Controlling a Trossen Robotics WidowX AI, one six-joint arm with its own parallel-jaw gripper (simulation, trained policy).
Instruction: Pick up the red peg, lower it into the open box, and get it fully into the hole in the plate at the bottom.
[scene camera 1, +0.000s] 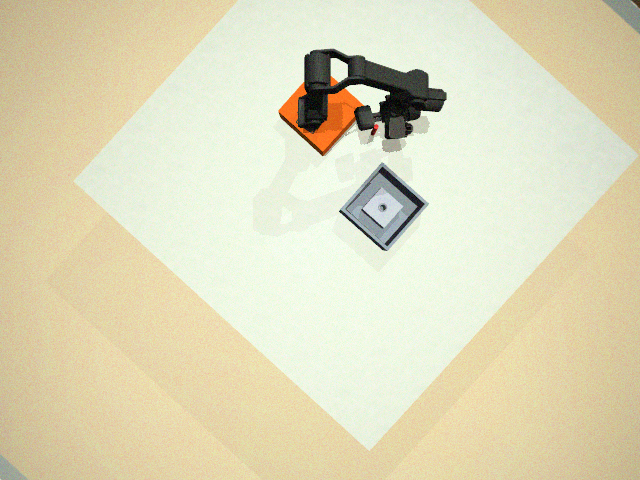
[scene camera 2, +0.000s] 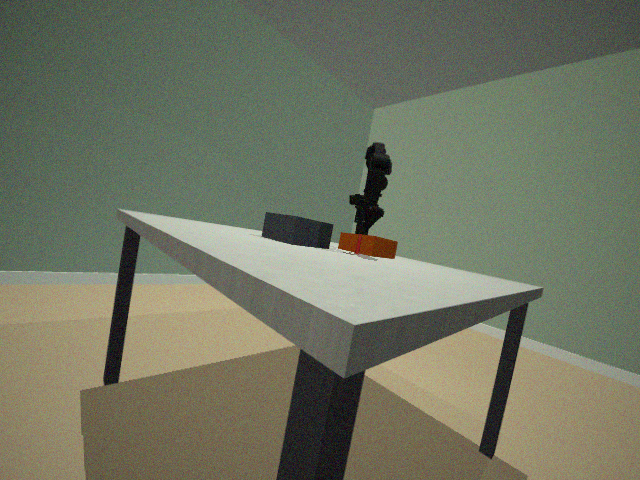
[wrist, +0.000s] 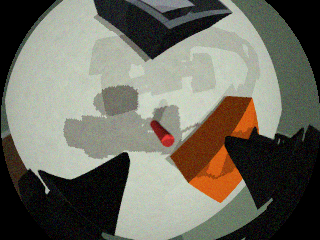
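The gripper (scene camera 1: 376, 124) can be seen in scene camera 2 (scene camera 2: 361, 227) and from the wrist (wrist: 178, 150) too. With it in the scene are a grey box (scene camera 1: 413, 204) and a pale plate (scene camera 1: 391, 206), though scene camera 2 does not show the plate, hidden by the grey box.
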